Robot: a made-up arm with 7 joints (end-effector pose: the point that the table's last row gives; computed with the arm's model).
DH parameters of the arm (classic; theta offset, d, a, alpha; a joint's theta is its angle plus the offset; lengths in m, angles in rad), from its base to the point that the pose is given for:
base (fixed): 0 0 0 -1.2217
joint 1: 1.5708 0 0 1.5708
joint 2: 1.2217 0 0 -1.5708
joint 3: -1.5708 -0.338 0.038 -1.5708
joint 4: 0 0 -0.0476 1.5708
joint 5: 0 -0.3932 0 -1.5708
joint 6: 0 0 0 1.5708
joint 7: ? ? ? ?
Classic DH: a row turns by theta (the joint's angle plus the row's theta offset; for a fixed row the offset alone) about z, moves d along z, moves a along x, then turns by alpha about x.
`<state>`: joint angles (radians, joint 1 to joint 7).
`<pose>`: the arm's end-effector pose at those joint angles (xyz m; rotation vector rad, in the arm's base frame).
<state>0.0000 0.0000 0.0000 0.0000 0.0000 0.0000 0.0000</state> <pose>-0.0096 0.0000 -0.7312 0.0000 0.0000 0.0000</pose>
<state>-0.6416 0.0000 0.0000 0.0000 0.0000 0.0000 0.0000</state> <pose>0.4035 -0.0448 -0.6082 0.0000 -0.6029 -0.2195</pose>
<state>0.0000 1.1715 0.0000 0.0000 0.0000 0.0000 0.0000</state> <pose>-0.0096 0.6737 -0.2843 1.1715 0.0000 0.0000</pose>
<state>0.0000 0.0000 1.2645 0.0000 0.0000 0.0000 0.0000</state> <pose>-0.0029 -0.0092 -0.7312 0.0000 0.0000 1.2645</pose>
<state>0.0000 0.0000 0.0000 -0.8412 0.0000 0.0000 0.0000</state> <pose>0.2994 0.0000 -0.6356 0.0000 -0.8412 0.0000</pose>
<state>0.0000 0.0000 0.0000 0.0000 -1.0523 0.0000 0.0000</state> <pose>-0.0096 0.0000 -0.7312 0.0000 0.0000 -1.0523</pose>
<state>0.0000 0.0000 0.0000 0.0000 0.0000 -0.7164 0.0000</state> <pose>-0.0096 0.0000 -0.7312 0.0000 -0.7164 0.0000</pose>
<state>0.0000 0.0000 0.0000 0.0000 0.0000 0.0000 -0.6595</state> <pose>-0.0096 0.0000 -0.7312 0.0000 0.0000 -0.6595</pose>
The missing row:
joint 7: 0 0 0 0
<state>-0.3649 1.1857 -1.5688 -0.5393 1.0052 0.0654 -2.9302</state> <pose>0.2204 0.5599 -0.4091 -0.2749 -1.0044 2.6286</pose>
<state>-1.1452 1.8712 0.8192 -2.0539 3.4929 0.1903 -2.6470</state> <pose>-0.1475 0.0714 0.4229 -0.7747 2.0548 0.9008</pose>
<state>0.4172 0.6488 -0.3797 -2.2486 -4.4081 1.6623 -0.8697</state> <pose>0.2513 0.0105 -0.3053 -1.5698 -0.2061 -1.1837</pose>
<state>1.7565 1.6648 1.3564 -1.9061 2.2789 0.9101 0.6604</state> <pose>0.3153 0.3807 -0.0224 -0.4398 -0.1467 0.9125</pose>
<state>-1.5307 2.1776 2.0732 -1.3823 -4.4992 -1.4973 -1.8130</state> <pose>-0.4765 0.3913 -0.0502 0.8110 0.3168 -1.6539</pose>
